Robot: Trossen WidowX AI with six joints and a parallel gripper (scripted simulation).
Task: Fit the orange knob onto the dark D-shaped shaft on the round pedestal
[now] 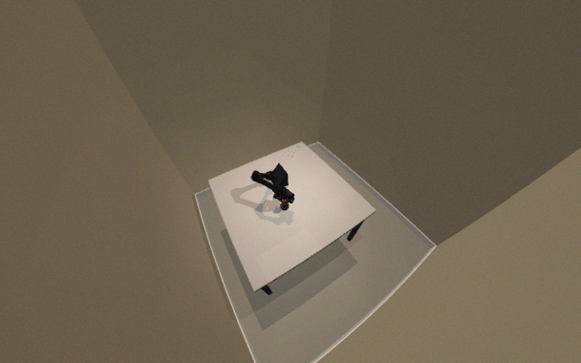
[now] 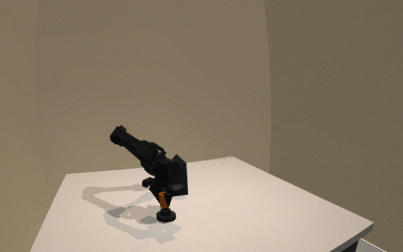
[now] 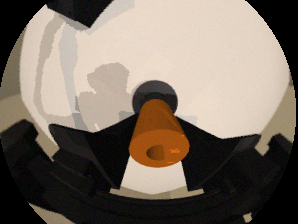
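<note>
Now: the orange knob 20 mm above my gripper tip. Round my gripper tip: dark round pedestal 40 mm below.
</note>
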